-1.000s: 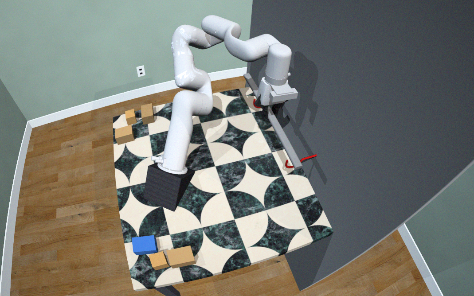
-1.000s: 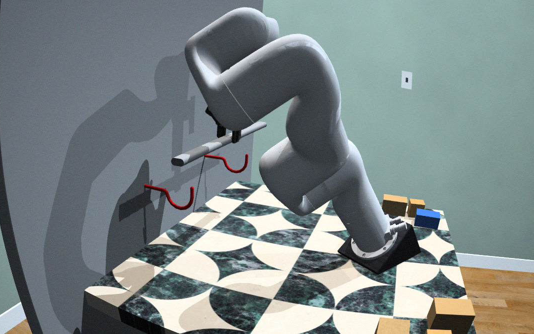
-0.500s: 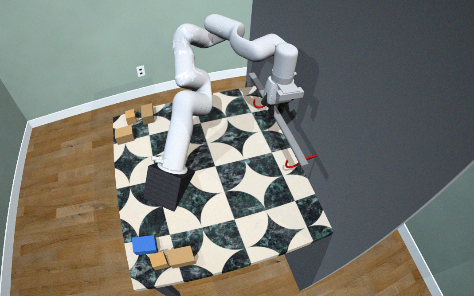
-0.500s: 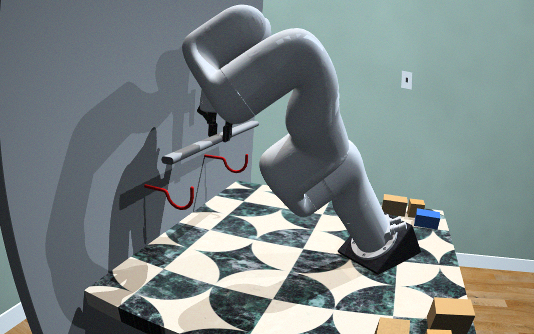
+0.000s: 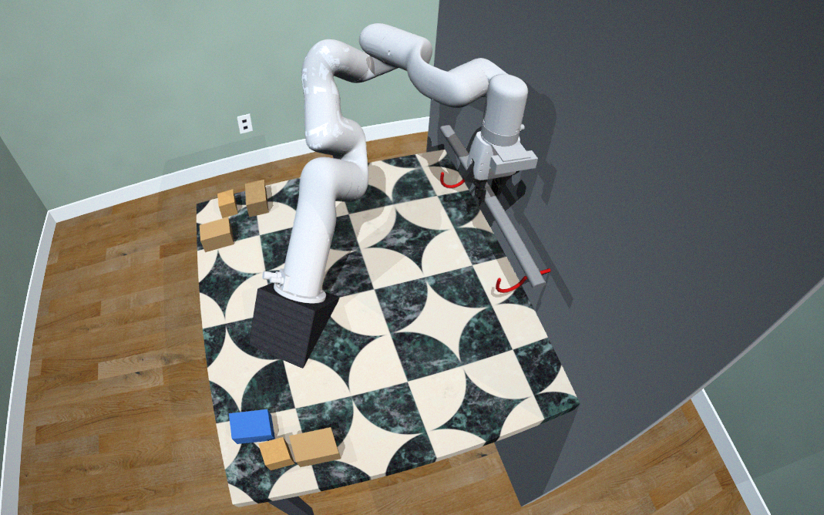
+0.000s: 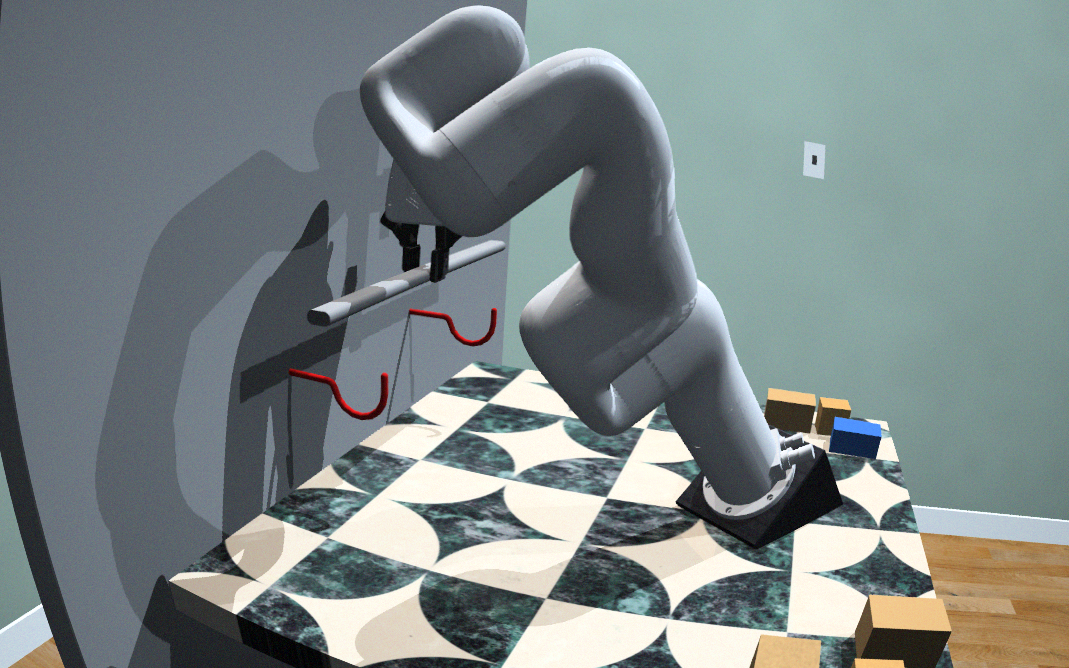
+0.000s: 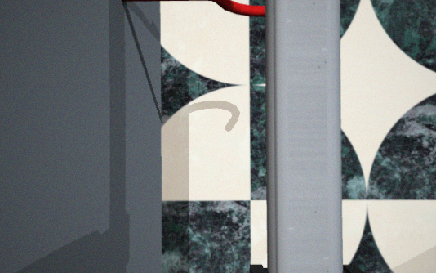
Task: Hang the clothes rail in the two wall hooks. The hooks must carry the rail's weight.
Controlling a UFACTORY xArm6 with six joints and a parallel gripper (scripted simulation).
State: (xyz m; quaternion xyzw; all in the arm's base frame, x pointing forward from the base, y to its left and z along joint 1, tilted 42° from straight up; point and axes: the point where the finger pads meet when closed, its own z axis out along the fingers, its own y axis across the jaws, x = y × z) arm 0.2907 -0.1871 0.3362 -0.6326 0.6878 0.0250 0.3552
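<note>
The grey clothes rail lies 1 cm below my hand. The rest, counted from my hand: blue block: 60 cm behind, 32 cm to the right, 25 cm below; dark wall panel: 16 cm above, 13 cm ahead, 1 cm to the left.
</note>
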